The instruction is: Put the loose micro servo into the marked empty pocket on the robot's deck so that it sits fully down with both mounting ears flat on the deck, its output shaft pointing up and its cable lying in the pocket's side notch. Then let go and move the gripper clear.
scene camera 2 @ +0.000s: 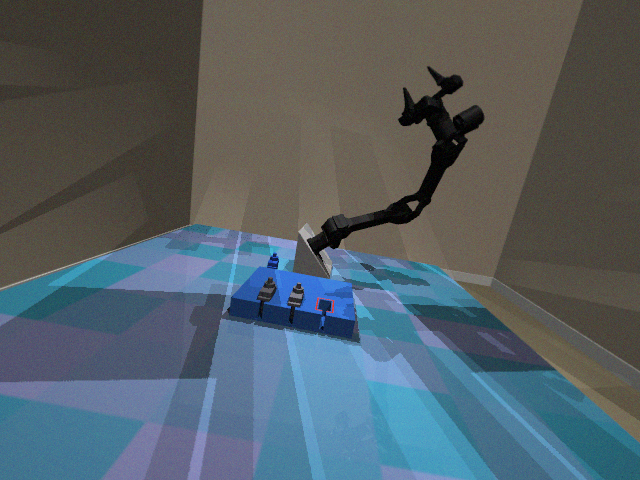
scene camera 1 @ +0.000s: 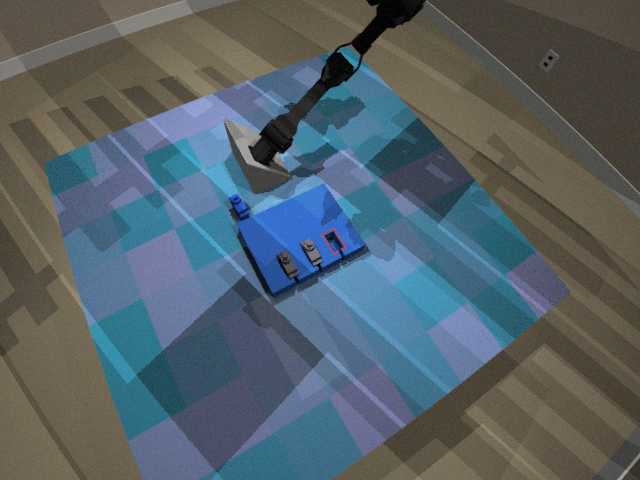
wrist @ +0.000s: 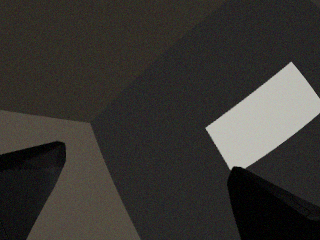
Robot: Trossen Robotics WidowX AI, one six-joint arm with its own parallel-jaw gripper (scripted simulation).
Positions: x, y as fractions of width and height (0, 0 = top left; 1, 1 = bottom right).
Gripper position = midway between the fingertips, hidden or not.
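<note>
Blue deck (scene camera 1: 0.44, 0.47), visible too in scene camera 2 (scene camera 2: 0.53, 0.61). My gripper (scene camera 2: 0.65, 0.16), also in the wrist view (wrist: 0.46, 0.69): open, holding nothing.
</note>
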